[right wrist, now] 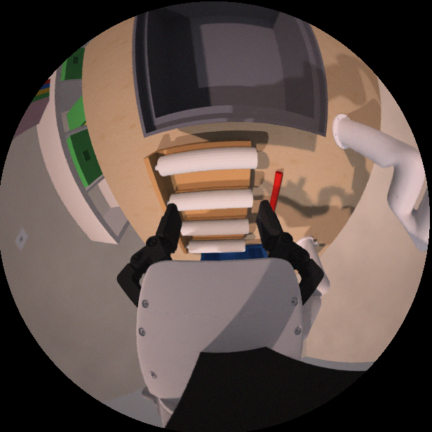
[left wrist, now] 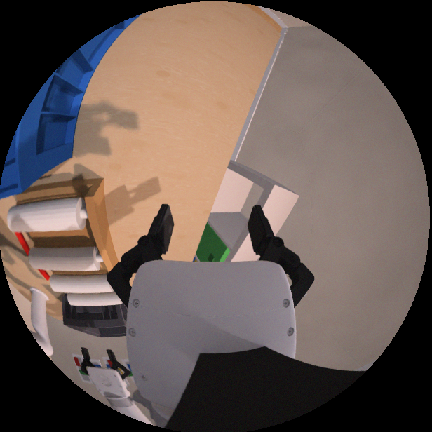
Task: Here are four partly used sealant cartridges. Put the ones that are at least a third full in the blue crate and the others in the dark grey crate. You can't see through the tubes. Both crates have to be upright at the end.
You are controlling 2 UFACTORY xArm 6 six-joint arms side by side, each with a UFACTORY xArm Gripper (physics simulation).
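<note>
Four white cartridges lie side by side across a wooden rack (left wrist: 95,202) (right wrist: 157,175): one nearest the dark grey crate (right wrist: 207,160), a second (right wrist: 212,199), a third (right wrist: 215,227) and one nearest the blue crate (left wrist: 47,215) (right wrist: 216,246). The dark grey crate (right wrist: 235,116) (left wrist: 95,327) stands upright, with its visible interior empty. The blue crate (left wrist: 30,145) (right wrist: 235,253) stands on the rack's other side, partly out of view. My left gripper (left wrist: 210,214) is open and empty, off to the side of the rack. My right gripper (right wrist: 218,211) (left wrist: 95,348) is open and empty, above the rack.
A red stick (right wrist: 276,190) lies on the table (left wrist: 175,75) beside the rack. A pale shelf unit (right wrist: 70,192) (left wrist: 285,195) with green boxes (right wrist: 85,157) (left wrist: 212,242) stands along the table edge. A white robot arm (right wrist: 385,147) stands on the opposite side.
</note>
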